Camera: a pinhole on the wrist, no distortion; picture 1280 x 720 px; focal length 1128.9 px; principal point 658.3 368.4 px. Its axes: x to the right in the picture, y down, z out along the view. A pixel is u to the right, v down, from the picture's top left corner.
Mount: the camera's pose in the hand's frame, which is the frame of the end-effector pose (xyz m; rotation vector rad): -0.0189 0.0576 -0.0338 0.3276 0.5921 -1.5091
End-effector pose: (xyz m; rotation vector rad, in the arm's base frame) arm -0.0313 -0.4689 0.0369 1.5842 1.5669 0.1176
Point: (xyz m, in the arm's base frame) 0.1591 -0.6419 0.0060
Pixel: outside the picture
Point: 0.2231 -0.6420 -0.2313
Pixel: 114 320
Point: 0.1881 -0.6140 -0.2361
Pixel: 209 384
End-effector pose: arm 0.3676 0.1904 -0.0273 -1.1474 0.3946 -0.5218
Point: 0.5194 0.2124 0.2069
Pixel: 910 618
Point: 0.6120 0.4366 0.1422
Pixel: 222 367
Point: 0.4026 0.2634 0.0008
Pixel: 478 216
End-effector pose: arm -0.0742 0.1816 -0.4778 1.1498 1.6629 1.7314
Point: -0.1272 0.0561 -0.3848
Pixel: behind the camera
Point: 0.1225 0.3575 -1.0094
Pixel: 1203 62
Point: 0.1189 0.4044 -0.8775
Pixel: 1017 197
